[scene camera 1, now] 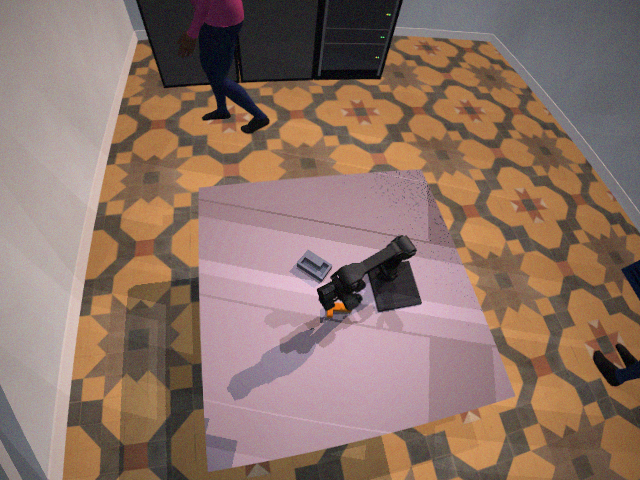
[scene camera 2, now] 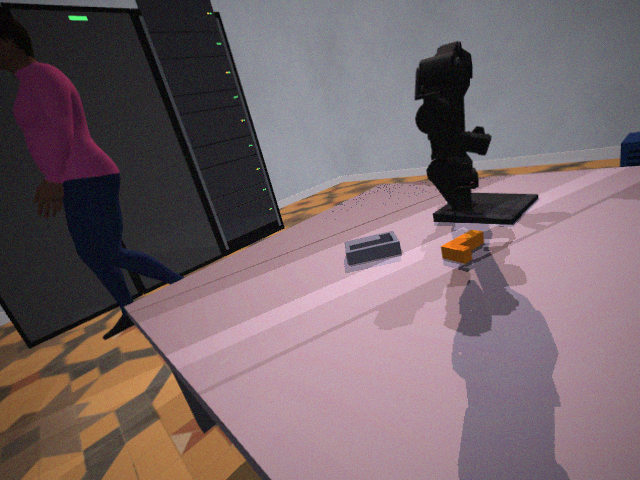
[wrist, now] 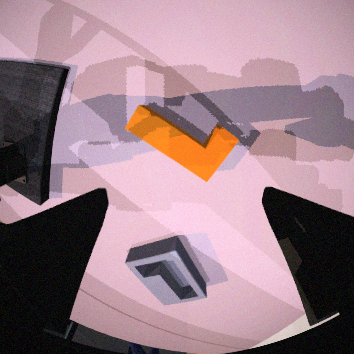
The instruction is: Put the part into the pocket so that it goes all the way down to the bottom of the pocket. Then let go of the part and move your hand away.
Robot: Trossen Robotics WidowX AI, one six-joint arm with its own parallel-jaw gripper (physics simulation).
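Places are measured from the arm's base along level axes (x ahead, y left, z up), in millimetres.
Where they show: gripper, fingertip midpoint: (scene camera 2: 453,196) (wrist: 186,195); arm's base, origin of the base link: (scene camera 1: 384,275) (scene camera 2: 461,207) (wrist: 14,161).
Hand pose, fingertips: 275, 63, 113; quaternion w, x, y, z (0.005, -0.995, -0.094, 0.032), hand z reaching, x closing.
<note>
Things, the pixels of their centre, and the offset from my fingertips, as dx, dy, dz. Level surfaces: height alone.
- orange L-shaped block, body centre: (wrist: 181,130) (scene camera 2: 468,245) (scene camera 1: 339,310) -9, +18, -122
- grey block, body centre: (wrist: 169,275) (scene camera 2: 371,247) (scene camera 1: 314,265) +17, -222, -119
- pink table, its level: dz -137
The part, an orange L-shaped block (scene camera 1: 337,309) (scene camera 2: 461,248) (wrist: 172,142), lies flat on the table; in the scene camera 1 view the arm partly covers it. The pocket is an L-shaped recess in a grey block (scene camera 1: 310,273) (scene camera 2: 374,254) (wrist: 155,288), which stands on the table apart from the part. The pocket looks empty. My gripper (wrist: 186,195) is wide open with nothing between its fingers. It is above the table; in the wrist view the part shows beyond the fingertips and the grey block shows lower, between the fingers.
The arm's black base plate (scene camera 1: 397,289) (scene camera 2: 496,206) (wrist: 35,115) is on the pink table (scene camera 1: 258,413) (scene camera 2: 336,387), near the part. A person in a pink top (scene camera 1: 222,56) (scene camera 2: 62,124) is beside the dark cabinets (scene camera 1: 279,41) (scene camera 2: 98,155), off the table. Shadows cross the table.
</note>
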